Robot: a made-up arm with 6 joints. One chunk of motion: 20 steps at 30 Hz.
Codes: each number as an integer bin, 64 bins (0 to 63) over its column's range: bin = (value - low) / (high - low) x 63, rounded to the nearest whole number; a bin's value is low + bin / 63 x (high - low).
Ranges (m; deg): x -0.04..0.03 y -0.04..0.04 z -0.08..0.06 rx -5..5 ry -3..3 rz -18..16
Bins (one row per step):
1: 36 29 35 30 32 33
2: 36 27 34 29 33 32
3: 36 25 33 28 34 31
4: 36 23 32 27 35 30
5: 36 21 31 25 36 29
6: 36 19 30 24 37 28
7: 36 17 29 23 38 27
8: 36 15 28 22 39 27
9: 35 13 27 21 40 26
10: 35 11 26 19 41 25
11: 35 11 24 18 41 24
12: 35 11 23 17 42 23
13: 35 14 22 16 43 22
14: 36 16 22 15 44 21
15: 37 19 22 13 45 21
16: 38 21 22 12 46 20
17: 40 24 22 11 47 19
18: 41 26 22 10 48 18
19: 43 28 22 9 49 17
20: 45 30 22 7 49 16
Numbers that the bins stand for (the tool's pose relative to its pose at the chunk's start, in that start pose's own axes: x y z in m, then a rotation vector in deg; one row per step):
1: 0.0000 -0.0032 -0.0022 -0.24 0.05 -0.19
2: 0.0000 -0.0057 -0.0044 -0.40 0.14 -0.73
3: 0.0000 -0.0083 -0.0067 -0.56 0.24 -1.27
4: 0.0000 -0.0108 -0.0089 -0.71 0.33 -1.81
5: 0.0000 -0.0133 -0.0111 -1.03 0.43 -2.35
6: 0.0000 -0.0159 -0.0133 -1.19 0.52 -2.89
7: 0.0000 -0.0184 -0.0156 -1.35 0.62 -3.43
8: 0.0000 -0.0210 -0.0178 -1.51 0.71 -3.43
9: -0.0011 -0.0235 -0.0200 -1.67 0.81 -3.97
10: -0.0011 -0.0260 -0.0222 -1.98 0.90 -4.51
11: -0.0011 -0.0260 -0.0267 -2.14 0.90 -5.05
12: -0.0011 -0.0260 -0.0289 -2.30 1.00 -5.59
13: -0.0011 -0.0222 -0.0311 -2.46 1.10 -6.13
14: 0.0000 -0.0197 -0.0311 -2.62 1.19 -6.67
15: 0.0011 -0.0159 -0.0311 -2.94 1.29 -6.67
16: 0.0022 -0.0133 -0.0311 -3.10 1.38 -7.21
17: 0.0044 -0.0095 -0.0311 -3.25 1.48 -7.75
18: 0.0056 -0.0070 -0.0311 -3.41 1.57 -8.29
19: 0.0078 -0.0044 -0.0311 -3.57 1.67 -8.83
20: 0.0100 -0.0019 -0.0311 -3.89 1.67 -9.37

